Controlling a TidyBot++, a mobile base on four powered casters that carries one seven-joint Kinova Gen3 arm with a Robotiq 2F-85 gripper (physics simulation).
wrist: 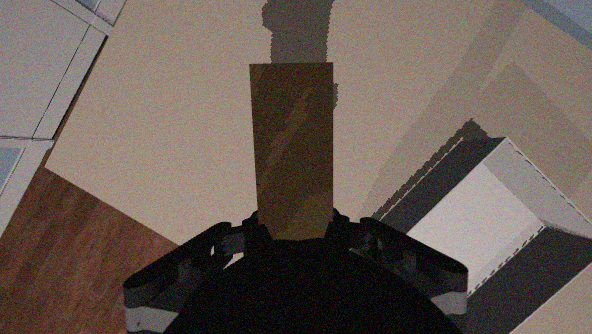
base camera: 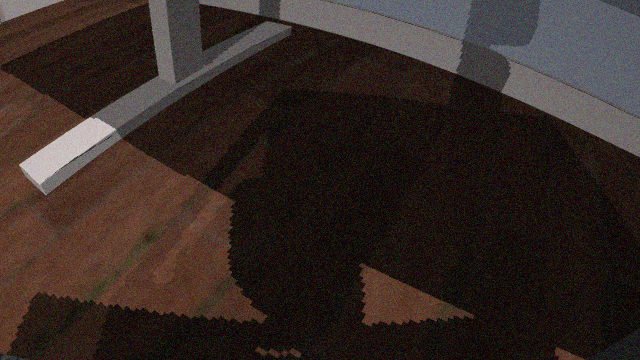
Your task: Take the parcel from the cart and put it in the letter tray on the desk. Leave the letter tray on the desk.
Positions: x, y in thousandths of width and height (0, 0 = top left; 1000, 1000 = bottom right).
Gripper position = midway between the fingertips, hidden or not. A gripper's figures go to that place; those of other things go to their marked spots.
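Labels:
My gripper (wrist: 499, 639) is 0.17 m from the lens, whereas a brown cardboard parcel (wrist: 494, 310) is 0.11 m from the lens. A desk (wrist: 274, 394) is 0.43 m from the lens. There is also a white door (wrist: 90, 160), 1.68 m from the lens, and the marked spots on the door and the parcel are 1.61 m apart.

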